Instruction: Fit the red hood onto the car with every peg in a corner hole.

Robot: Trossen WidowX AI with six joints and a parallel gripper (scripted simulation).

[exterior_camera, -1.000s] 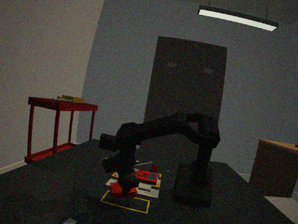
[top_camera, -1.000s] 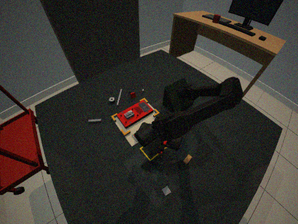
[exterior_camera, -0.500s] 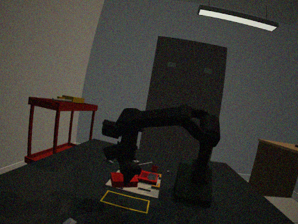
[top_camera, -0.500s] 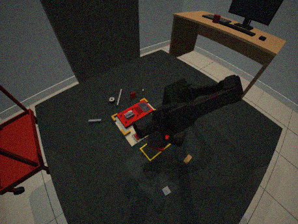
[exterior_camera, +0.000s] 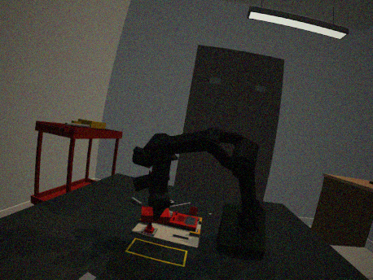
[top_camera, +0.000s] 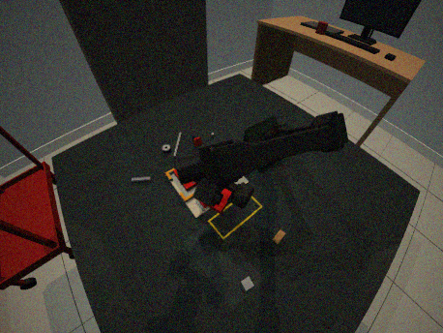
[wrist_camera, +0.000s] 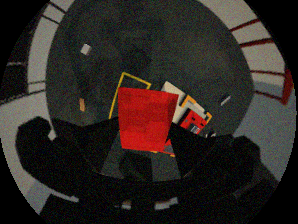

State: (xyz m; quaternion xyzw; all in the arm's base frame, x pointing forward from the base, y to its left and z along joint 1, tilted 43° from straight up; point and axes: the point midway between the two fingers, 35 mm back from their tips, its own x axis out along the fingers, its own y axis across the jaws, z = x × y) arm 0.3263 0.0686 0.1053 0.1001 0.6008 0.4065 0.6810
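The grey engine block lies 10 mm ahead of my gripper tip, 180 mm to the right of it and 80 mm below it. Round my gripper tip: tan block: 120 mm behind, 200 mm to the left, 100 mm below; then red hood: 10 mm above; then grey bar: 210 mm ahead, 270 mm to the right, 100 mm below.
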